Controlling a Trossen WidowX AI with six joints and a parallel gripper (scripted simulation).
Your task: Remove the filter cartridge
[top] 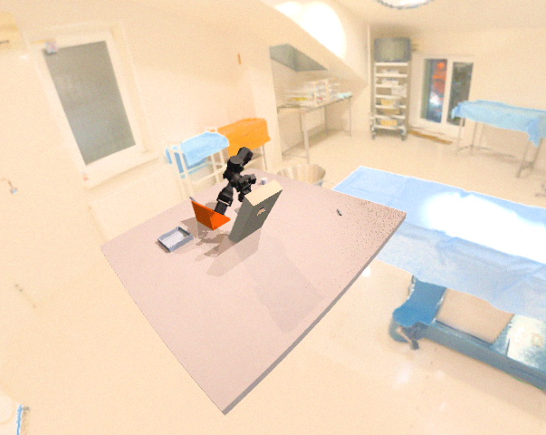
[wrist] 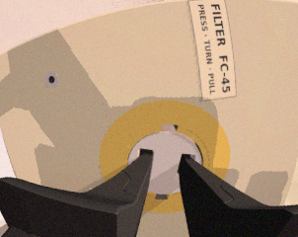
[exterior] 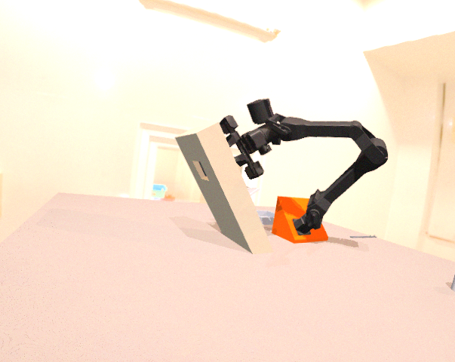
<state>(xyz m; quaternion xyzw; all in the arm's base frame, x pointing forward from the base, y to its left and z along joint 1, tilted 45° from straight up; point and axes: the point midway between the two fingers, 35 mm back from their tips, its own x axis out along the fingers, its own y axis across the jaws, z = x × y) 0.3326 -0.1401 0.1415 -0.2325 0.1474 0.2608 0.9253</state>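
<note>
The white filter cartridge lies 10 mm ahead of my gripper tip and 10 mm below it. From my gripper tip the other things lie so: service panel (40 mm behind, 80 mm below); blue-grey tray (410 mm behind, 290 mm to the right, 220 mm below); dark item (170 mm ahead, 440 mm to the left, 220 mm below).
</note>
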